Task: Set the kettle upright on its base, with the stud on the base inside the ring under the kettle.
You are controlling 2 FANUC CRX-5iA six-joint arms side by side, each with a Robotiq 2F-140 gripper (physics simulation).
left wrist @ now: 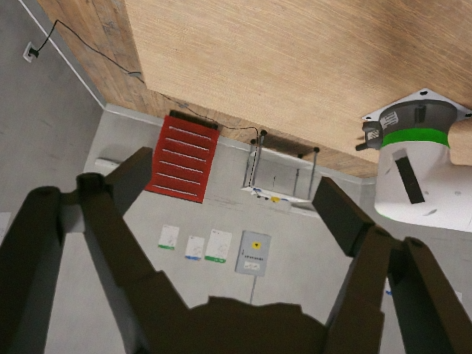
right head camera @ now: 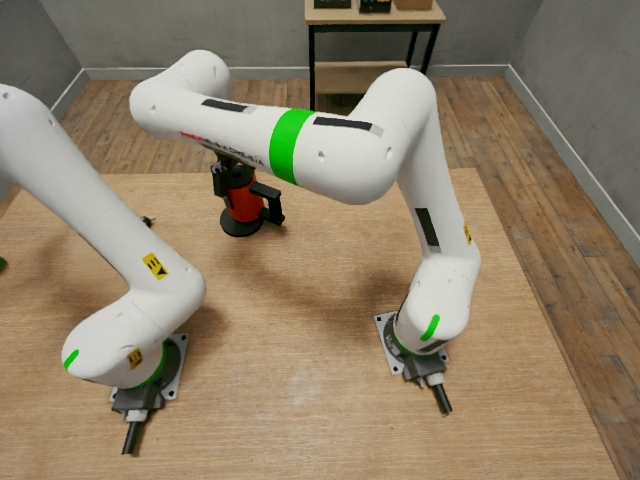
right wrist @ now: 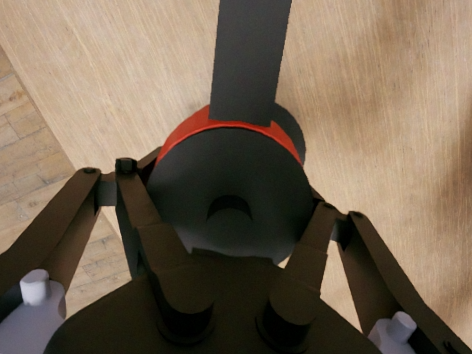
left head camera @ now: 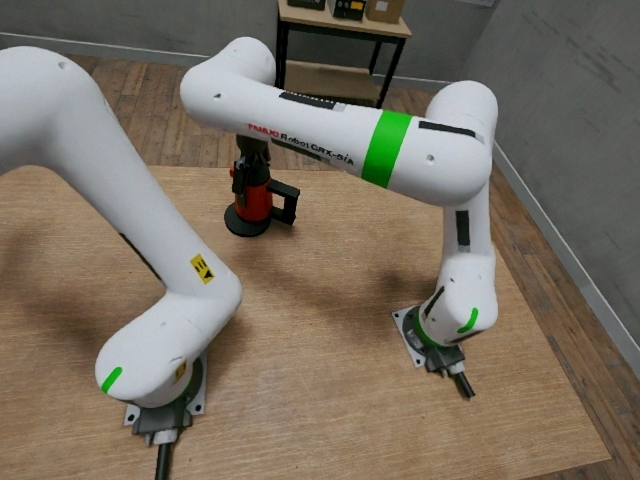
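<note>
The red kettle [left head camera: 253,202] [right head camera: 245,201] with a black lid [right wrist: 230,155] and black handle [left head camera: 292,206] [right head camera: 275,205] [right wrist: 250,60] stands about upright at the table's far part. The round black base [left head camera: 242,227] [right head camera: 238,228] [right wrist: 294,131] is under it and sticks out at the left and front in the head views. Whether they touch is unclear; the stud and ring are hidden. My right gripper [right wrist: 227,172] is shut on the kettle from above, its fingers on both sides of the body. My left gripper [left wrist: 237,177] is open and empty, away from the kettle.
The table [left head camera: 330,258] [right head camera: 310,258] bears both arm mounts. My right arm [left head camera: 320,124] [right head camera: 242,124] reaches over the kettle and partly hides it. A small dark item [right head camera: 147,222] lies beyond my left arm. A shelf unit [left head camera: 343,26] [right head camera: 374,21] stands behind the table.
</note>
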